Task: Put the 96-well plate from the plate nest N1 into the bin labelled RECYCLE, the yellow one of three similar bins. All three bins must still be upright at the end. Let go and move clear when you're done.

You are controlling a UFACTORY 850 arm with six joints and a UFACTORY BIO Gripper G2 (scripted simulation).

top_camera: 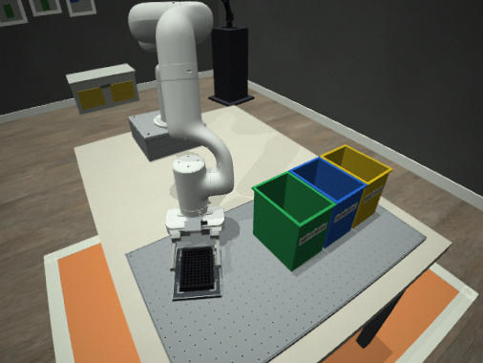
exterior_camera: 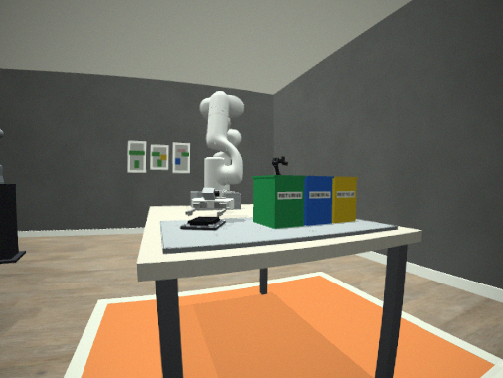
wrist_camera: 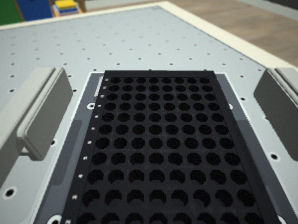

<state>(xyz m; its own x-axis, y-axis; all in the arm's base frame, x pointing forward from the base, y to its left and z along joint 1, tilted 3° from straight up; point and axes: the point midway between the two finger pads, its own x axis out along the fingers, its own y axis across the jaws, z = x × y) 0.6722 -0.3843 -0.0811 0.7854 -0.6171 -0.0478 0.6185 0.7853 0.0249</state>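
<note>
Right now my hand is 3 cm above the black 96-well plate. Also, from my hand: plate nest N1: 4 cm below; then blue bin: 38 cm to the left, 12 cm ahead, 4 cm above; then green bin: 25 cm to the left, 10 cm ahead, 4 cm above.
</note>
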